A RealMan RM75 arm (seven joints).
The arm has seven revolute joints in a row. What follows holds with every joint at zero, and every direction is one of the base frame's. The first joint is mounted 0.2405 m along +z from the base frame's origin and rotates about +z. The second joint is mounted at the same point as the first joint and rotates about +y. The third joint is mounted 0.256 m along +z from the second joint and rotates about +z. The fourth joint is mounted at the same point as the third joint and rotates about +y. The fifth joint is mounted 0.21 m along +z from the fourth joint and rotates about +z. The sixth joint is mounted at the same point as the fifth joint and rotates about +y. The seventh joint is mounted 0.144 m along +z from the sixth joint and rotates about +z. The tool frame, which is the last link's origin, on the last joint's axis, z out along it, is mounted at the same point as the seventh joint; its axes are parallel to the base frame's.
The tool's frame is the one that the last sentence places.
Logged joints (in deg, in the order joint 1, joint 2, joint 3, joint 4, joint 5, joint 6, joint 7), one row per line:
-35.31, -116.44, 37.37, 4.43, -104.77, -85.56, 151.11
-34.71, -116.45, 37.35, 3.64, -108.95, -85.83, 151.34
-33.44, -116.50, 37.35, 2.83, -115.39, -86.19, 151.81
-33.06, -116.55, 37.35, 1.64, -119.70, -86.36, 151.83
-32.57, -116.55, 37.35, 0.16, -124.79, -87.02, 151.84
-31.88, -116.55, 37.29, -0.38, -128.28, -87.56, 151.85
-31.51, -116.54, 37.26, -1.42, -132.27, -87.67, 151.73
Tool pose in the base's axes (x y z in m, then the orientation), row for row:
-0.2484, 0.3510, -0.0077, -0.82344, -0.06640, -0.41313, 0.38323
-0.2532, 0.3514, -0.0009, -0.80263, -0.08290, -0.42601, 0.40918
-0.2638, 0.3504, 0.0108, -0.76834, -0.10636, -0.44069, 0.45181
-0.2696, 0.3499, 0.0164, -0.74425, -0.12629, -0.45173, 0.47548
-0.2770, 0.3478, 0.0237, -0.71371, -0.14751, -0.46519, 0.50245
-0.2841, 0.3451, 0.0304, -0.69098, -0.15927, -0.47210, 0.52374
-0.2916, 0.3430, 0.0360, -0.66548, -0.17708, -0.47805, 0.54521
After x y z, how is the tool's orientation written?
As a quaternion, x y z w.
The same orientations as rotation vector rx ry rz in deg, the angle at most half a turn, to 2 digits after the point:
-120.29, -9.70, -60.35
-115.84, -11.96, -61.49
-108.76, -15.06, -62.38
-104.24, -17.69, -63.27
-98.79, -20.42, -64.39
-94.77, -21.84, -64.75
-90.44, -24.06, -64.97

